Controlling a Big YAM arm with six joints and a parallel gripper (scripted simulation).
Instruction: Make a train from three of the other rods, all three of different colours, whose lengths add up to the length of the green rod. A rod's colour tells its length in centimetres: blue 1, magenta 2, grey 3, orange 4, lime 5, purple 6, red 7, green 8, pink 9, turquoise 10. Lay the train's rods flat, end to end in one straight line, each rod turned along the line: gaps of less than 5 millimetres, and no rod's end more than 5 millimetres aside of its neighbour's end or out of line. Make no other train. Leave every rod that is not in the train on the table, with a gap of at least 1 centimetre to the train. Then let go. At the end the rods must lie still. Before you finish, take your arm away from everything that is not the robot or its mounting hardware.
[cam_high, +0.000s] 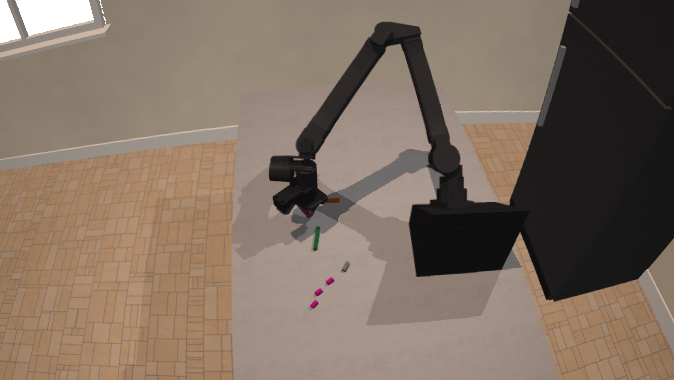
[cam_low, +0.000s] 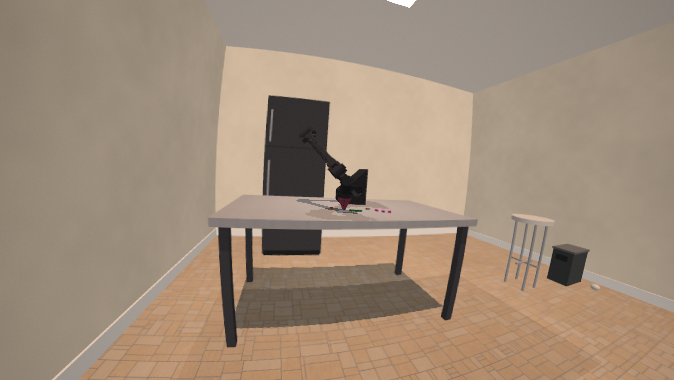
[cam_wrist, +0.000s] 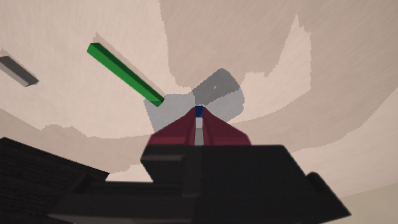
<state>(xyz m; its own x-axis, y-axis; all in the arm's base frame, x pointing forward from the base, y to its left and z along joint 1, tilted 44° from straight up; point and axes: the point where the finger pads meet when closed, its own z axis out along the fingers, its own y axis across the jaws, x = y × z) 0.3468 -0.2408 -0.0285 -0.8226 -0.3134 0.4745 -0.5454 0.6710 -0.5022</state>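
Right now my hand is 7 cm past the grey rod, 19 cm to the right of it and 1 cm above it. The rest, counted from my hand: blue rod: 1 cm below; then green rod: 1 cm behind, 8 cm to the left, 1 cm below; then orange rod: 8 cm behind, 5 cm to the right, 1 cm below.
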